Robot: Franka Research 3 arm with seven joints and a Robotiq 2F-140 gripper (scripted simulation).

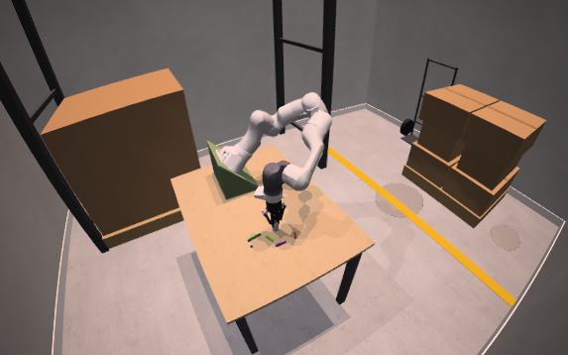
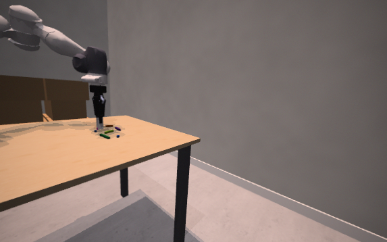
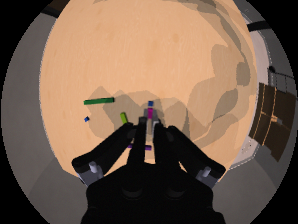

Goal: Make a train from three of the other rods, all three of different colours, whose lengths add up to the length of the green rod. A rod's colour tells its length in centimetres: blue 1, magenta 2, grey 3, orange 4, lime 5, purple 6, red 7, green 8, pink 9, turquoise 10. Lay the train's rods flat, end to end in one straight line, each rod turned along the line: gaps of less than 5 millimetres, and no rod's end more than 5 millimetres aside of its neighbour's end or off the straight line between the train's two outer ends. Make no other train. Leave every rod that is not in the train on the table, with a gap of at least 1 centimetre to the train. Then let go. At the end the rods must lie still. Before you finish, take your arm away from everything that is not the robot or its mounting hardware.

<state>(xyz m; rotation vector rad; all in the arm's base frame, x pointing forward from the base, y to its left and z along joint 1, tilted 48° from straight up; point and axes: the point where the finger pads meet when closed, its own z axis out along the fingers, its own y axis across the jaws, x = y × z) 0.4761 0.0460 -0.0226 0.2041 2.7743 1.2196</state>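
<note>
Right now the magenta rod is 30 mm below my hand and 10 mm behind it. The rest, counted from my hand: orange rod 80 mm ahead, 70 mm to the left, 40 mm below; then lime rod 50 mm to the right, 40 mm below, 20 mm ahead; then purple rod 90 mm ahead, 40 mm below, 20 mm to the right.
</note>
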